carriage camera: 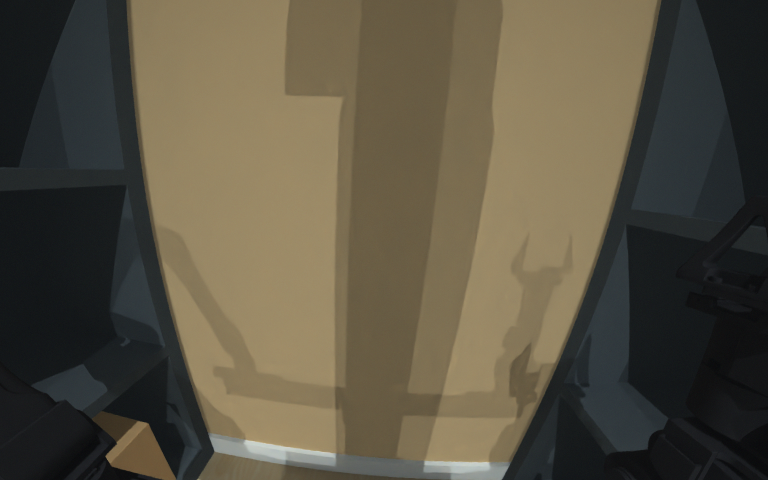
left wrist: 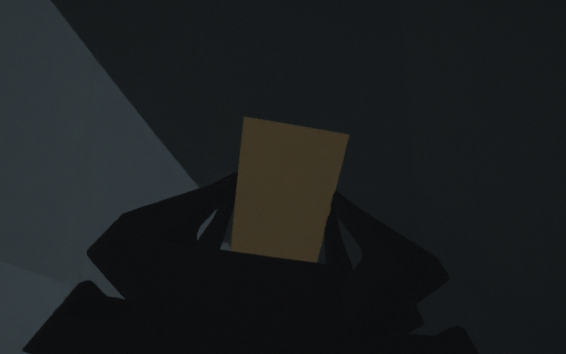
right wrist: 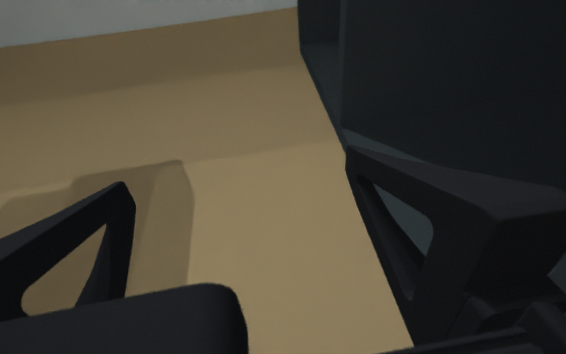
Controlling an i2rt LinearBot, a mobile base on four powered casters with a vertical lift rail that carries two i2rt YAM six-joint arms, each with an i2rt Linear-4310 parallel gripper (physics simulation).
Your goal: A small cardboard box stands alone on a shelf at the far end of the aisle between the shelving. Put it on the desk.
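Frame: origin at the left arm's base, x down, y ahead, z right, level; metres.
Seen in the pictures: left gripper, fingertip midpoint: (left wrist: 282, 187); right gripper, fingertip midpoint: (right wrist: 241, 174).
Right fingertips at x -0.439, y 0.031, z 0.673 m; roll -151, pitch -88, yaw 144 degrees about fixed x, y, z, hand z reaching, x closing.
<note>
A point is followed by its place in that frame.
The small cardboard box (carriage camera: 144, 447) (left wrist: 287, 200) is plain orange-brown. In the left wrist view it stands between the fingertips of my left gripper (left wrist: 285, 184) @[x 0.010, y -0.017, z -0.482 m], which is shut on it, with the fingers against its two sides. In the carriage view the box shows at the lower left, partly behind the dark left arm; whether it touches the shelf cannot be told. My right gripper (right wrist: 241, 174) @[x -0.439, y 0.031, z 0.673 m] is open with its fingers wide apart and nothing between them, in front of the wall. The desk does not show in these views.
A tan end wall (carriage camera: 237, 169) @[x -0.418, y 0.371, z 0.016 m] (right wrist: 260, 225) @[x -0.660, y 0.362, z 0.654 m] with shadows of the robot closes the aisle. Dark shelving stands close on both sides, with a left post (carriage camera: 140, 226) @[x -0.283, y 0.336, z -0.224 m] and a right post (carriage camera: 651, 84) @[x -0.655, y 0.332, z 0.843 m]. A white baseboard (carriage camera: 266, 451) @[x 0.514, y 0.358, z -0.009 m] runs along the wall's foot.
</note>
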